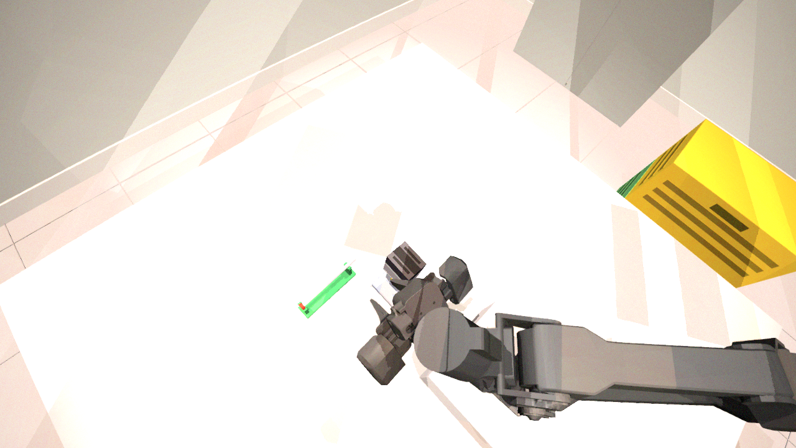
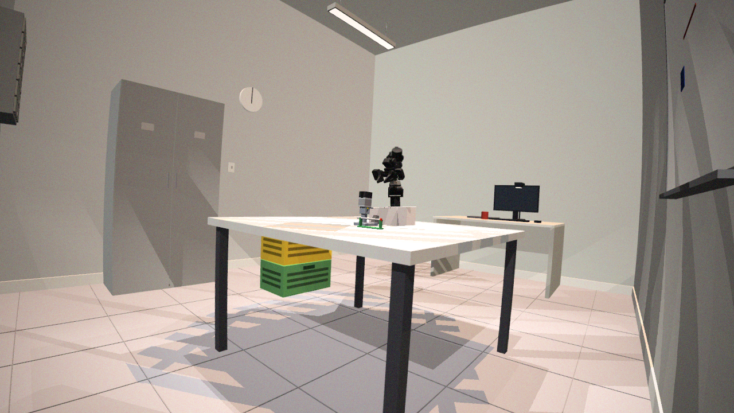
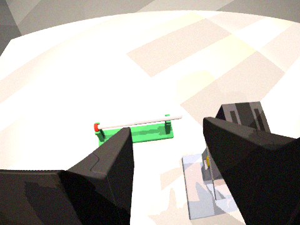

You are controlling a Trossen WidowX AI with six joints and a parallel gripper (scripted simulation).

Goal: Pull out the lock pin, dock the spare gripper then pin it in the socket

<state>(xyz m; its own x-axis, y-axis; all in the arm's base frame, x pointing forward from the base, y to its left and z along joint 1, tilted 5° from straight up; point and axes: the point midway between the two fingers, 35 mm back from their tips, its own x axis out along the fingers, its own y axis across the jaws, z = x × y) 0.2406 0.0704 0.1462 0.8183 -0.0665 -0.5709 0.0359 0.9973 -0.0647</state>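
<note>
My gripper tip is now 210 mm above the pin cradle, 120 mm short of it and 30 mm to the right of it. Also, from my gripper tip: socket (180 mm below, 80 mm to the right, 10 mm ahead); then spare gripper (110 mm below, 80 mm to the right, 20 mm ahead).
</note>
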